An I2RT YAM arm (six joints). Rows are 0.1 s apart.
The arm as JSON. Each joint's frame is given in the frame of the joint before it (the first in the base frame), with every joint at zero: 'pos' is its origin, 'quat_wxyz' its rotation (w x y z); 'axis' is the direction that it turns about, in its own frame. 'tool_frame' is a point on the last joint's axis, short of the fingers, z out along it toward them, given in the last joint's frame.
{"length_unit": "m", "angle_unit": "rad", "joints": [
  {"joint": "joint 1", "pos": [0.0, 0.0, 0.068], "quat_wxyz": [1.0, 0.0, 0.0, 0.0], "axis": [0.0, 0.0, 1.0]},
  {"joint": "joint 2", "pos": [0.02, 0.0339, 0.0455], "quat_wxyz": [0.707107, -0.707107, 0.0, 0.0], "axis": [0.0, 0.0, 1.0]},
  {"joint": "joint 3", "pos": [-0.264, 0.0, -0.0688], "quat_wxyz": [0.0, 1.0, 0.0, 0.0], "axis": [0.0, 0.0, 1.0]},
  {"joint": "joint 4", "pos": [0.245, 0.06, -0.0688], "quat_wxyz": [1.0, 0.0, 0.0, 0.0], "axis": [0.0, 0.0, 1.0]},
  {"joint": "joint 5", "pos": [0.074, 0.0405, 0.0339], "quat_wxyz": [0.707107, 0.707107, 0.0, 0.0], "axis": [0.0, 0.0, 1.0]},
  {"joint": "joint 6", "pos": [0.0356, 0.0, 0.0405], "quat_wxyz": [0.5, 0.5, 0.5, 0.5], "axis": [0.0, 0.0, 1.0]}
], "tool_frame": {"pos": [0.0, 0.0, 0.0], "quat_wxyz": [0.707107, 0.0, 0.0, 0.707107]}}
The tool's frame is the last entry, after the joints.
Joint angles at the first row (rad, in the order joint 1, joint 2, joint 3, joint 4, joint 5, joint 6):
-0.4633, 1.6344, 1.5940, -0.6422, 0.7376, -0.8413
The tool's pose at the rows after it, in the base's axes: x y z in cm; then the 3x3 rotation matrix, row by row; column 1 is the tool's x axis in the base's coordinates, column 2 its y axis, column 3 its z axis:
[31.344, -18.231, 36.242], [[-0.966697, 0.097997, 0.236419], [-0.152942, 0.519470, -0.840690], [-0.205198, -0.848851, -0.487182]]
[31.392, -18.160, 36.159], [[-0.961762, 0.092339, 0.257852], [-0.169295, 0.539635, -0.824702], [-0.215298, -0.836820, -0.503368]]
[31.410, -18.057, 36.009], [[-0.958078, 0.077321, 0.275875], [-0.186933, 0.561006, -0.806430], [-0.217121, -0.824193, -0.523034]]
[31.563, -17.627, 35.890], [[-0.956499, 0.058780, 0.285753], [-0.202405, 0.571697, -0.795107], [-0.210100, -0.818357, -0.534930]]
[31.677, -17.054, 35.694], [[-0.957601, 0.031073, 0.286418], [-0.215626, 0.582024, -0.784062], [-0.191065, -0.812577, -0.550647]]
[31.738, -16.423, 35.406], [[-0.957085, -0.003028, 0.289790], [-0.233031, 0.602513, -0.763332], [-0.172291, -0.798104, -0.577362]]
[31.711, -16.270, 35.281], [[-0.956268, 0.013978, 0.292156], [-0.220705, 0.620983, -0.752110], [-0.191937, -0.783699, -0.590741]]
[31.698, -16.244, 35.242], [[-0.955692, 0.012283, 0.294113], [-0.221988, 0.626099, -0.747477], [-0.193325, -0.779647, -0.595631]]
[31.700, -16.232, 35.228], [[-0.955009, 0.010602, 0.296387], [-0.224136, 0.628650, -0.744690], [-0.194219, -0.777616, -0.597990]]
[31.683, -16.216, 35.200], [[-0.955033, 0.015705, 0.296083], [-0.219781, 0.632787, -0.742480], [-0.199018, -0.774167, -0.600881]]
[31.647, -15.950, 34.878], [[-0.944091, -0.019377, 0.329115], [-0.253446, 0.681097, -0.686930], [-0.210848, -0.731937, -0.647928]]
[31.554, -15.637, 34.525], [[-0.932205, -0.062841, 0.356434], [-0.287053, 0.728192, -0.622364], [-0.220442, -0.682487, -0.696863]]
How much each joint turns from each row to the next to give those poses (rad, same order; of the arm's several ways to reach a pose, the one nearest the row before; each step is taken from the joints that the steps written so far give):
0.0000, 0.0000, 0.0000, -0.0099, -0.0347, 0.0000
0.0000, 0.0000, 0.0004, -0.0065, -0.0309, 0.0041
0.0004, 0.0000, -0.0004, -0.0122, -0.0305, 0.0001
0.0118, 0.0001, 0.0000, -0.0138, -0.0092, 0.0000
0.0157, -0.0001, 0.0000, -0.0255, -0.0011, 0.0003
0.0156, 0.0000, 0.0000, -0.0363, -0.0138, 0.0046
0.0026, 0.0000, 0.0000, -0.0148, -0.0118, 0.0332
0.0001, 0.0000, 0.0000, -0.0042, -0.0061, 0.0027
-0.0001, 0.0000, 0.0000, -0.0012, -0.0042, 0.0000
0.0001, 0.0000, 0.0000, -0.0034, -0.0023, 0.0084
0.0000, 0.0000, 0.0000, -0.0309, -0.0755, 0.0030
-0.0001, 0.0000, 0.0000, -0.0370, -0.0790, -0.0004

